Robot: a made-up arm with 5 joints.
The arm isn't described. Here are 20 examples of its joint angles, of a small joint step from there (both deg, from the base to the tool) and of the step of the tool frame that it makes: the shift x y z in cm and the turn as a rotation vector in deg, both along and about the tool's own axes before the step.
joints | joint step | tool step
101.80 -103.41 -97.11 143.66 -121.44 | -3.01 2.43 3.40 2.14 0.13 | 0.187 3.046 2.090 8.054 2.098 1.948
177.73 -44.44 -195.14 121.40 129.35 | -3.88 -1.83 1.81 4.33 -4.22 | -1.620 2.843 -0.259 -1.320 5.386 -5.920
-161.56 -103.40 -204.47 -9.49 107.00 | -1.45 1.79 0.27 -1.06 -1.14 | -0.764 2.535 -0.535 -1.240 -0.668 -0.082
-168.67 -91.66 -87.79 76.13 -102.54 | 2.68 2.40 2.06 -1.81 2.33 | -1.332 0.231 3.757 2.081 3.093 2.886
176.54 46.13 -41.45 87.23 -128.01 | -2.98 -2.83 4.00 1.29 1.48 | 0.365 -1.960 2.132 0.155 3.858 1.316
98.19 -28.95 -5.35 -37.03 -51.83 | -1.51 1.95 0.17 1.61 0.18 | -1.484 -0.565 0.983 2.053 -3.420 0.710
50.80 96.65 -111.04 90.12 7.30 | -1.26 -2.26 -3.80 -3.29 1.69 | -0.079 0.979 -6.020 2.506 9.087 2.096
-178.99 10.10 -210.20 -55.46 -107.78 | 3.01 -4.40 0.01 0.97 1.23 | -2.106 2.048 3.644 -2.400 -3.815 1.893
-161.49 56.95 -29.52 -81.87 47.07 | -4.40 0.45 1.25 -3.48 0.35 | 1.987 2.076 -1.162 -1.150 3.865 2.853
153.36 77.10 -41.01 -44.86 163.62 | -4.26 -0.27 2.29 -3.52 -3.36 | 1.377 -1.963 -1.111 1.134 -1.207 0.842
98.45 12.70 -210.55 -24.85 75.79 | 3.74 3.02 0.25 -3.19 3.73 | 0.442 2.854 -2.113 -0.620 2.460 6.480
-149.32 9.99 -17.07 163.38 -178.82 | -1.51 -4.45 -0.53 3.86 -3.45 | 0.858 -0.268 1.470 -0.610 -1.126 -4.827
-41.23 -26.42 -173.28 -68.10 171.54 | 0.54 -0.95 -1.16 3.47 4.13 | -0.554 -0.491 1.805 0.385 1.412 4.157
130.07 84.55 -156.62 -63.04 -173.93 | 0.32 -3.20 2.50 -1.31 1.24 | -1.899 0.593 1.369 -0.455 -1.971 1.471
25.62 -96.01 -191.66 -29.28 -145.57 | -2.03 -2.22 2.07 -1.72 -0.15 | 0.173 2.648 0.663 -2.179 -0.775 1.356
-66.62 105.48 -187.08 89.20 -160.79 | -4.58 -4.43 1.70 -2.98 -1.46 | -3.237 -5.249 -5.134 -2.168 -5.292 3.107
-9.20 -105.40 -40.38 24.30 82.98 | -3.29 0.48 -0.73 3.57 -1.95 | -0.852 0.299 0.615 -3.684 2.366 -3.585
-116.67 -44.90 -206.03 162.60 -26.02 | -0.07 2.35 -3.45 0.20 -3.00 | 0.301 0.093 0.919 -0.478 0.766 -2.998
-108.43 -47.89 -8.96 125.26 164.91 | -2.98 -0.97 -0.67 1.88 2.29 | 0.687 -0.040 -0.069 -2.750 -0.435 3.380
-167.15 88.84 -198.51 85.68 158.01 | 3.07 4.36 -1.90 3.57 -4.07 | 1.064 4.836 4.497 -3.460 5.061 -6.934
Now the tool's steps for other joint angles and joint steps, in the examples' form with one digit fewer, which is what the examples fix.
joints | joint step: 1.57 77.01 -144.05 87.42 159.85 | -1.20 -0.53 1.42 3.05 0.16
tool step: 1.41 -1.08 0.92 -1.78 3.54 1.27
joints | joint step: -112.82 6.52 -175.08 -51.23 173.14 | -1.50 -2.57 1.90 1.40 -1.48
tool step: -1.02 0.11 1.62 -1.04 0.60 -2.64
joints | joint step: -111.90 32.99 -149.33 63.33 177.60 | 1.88 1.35 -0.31 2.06 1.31
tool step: 0.90 2.25 1.89 -1.56 3.05 0.14
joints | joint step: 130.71 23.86 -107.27 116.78 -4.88 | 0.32 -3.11 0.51 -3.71 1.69
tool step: -1.47 -0.43 -2.37 -0.60 6.28 1.41
